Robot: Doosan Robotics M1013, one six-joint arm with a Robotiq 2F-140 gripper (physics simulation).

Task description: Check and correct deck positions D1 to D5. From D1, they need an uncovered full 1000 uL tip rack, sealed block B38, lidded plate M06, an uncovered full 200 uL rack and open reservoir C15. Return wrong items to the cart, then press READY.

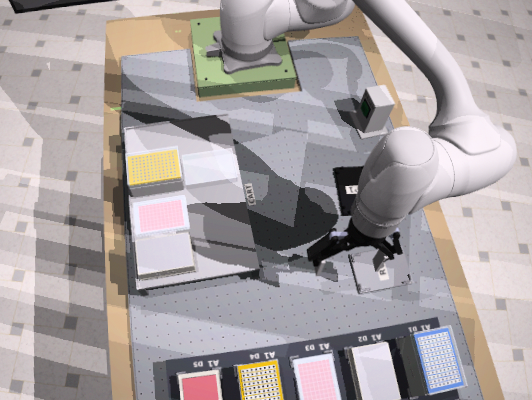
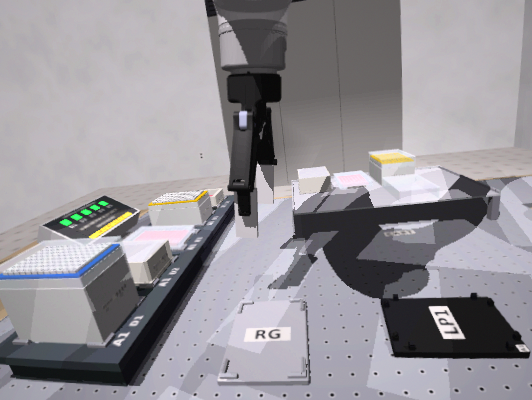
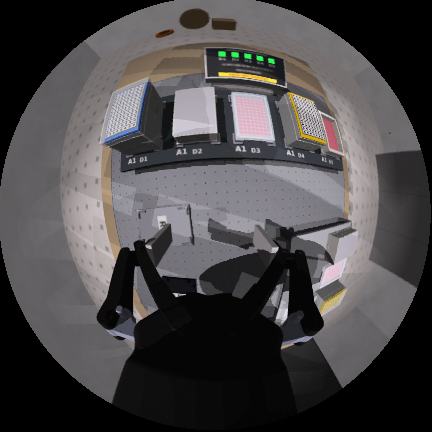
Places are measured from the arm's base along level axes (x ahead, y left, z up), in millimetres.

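Pixels of known places: gripper, between the fingertips: (image 1: 346, 267) (image 2: 257, 217) (image 3: 212, 233); arm's base, origin of its link: (image 1: 246, 49).
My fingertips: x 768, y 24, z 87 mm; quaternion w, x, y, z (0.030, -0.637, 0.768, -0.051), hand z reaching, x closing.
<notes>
Ahead of a thing's pixels: the offset from my fingertips to its top centre. "spot": to the spot under its first point.
At D1 a blue-rimmed tip rack @(dy +118, dx +249, dz +27 mm) (image 1: 440, 360) (image 2: 50, 260) (image 3: 127, 112) is full; a clear rim, like a cover, shows around its top. D2 bears a plain white block @(dy -5, dx +234, dz -34 mm) (image 1: 375, 372) (image 2: 150, 262) (image 3: 195, 112), D3 a pink plate @(dy -128, dx +221, dz -54 mm) (image 1: 317, 380) (image 2: 160, 235) (image 3: 252, 116), D4 a full yellow-rimmed rack @(dy -251, dx +203, dz -12 mm) (image 1: 260, 382) (image 2: 180, 207) (image 3: 306, 117), D5 a red reservoir @(dy -374, dx +188, dz -45 mm) (image 1: 200, 387) (image 3: 331, 134). The cart (image 1: 225, 260) (image 2: 310, 217) holds a covered yellow rack @(dy -366, dx -359, dz +5 mm) (image 1: 154, 167) (image 2: 392, 160), a pink plate @(dy -374, dx -252, dz -49 mm) (image 1: 161, 215) (image 2: 351, 179) and a white block @(dy -382, dx -144, dz -24 mm) (image 1: 164, 254) (image 2: 313, 180). My gripper (image 1: 349, 264) (image 2: 256, 210) (image 3: 212, 233) is open and empty, above the table beside RG.
A clear lid-like item @(dy -232, dx -349, dz -41 mm) (image 1: 210, 166) (image 2: 410, 185) lies on the cart. The RG plate @(dy +127, dx -1, dz -112 mm) (image 1: 367, 282) (image 2: 265, 365) and black LP1 plate @(dy +145, dx -228, dz -106 mm) (image 1: 345, 175) (image 2: 480, 320) lie on the table. The console @(spot: dy -141, dx +366, dz -3 mm) (image 2: 90, 215) (image 3: 245, 67) behind the deck shows green marks and a yellow bar. A small device @(dy +267, dx -434, dz +4 mm) (image 1: 380, 112) stands near the edge.
</notes>
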